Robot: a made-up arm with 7 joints. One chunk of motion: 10 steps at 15 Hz.
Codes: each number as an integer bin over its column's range. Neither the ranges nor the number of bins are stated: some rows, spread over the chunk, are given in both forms.
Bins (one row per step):
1: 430 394 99 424 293 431 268
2: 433 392 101 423 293 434 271
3: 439 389 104 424 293 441 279
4: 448 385 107 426 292 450 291
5: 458 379 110 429 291 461 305
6: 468 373 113 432 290 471 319
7: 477 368 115 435 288 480 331
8: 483 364 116 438 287 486 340
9: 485 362 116 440 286 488 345
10: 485 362 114 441 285 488 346
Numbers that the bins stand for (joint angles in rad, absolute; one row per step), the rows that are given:
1: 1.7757 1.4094 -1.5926 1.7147 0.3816 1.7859 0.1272
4: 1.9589 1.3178 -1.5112 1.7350 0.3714 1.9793 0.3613
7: 2.2540 1.1448 -1.4297 1.8266 0.3307 2.2845 0.7683
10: 2.3354 1.0838 -1.4399 1.8877 0.3002 2.3659 0.9209
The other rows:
2: 1.8063 1.3890 -1.5722 1.7045 0.3816 1.8164 0.1577
3: 1.8673 1.3585 -1.5417 1.7147 0.3816 1.8877 0.2391
5: 2.0607 1.2568 -1.4806 1.7656 0.3613 2.0912 0.5037
6: 2.1624 1.1957 -1.4501 1.7961 0.3511 2.1930 0.6462
8: 2.3151 1.1041 -1.4196 1.8571 0.3205 2.3456 0.8599
9: 2.3354 1.0838 -1.4196 1.8775 0.3104 2.3659 0.9108

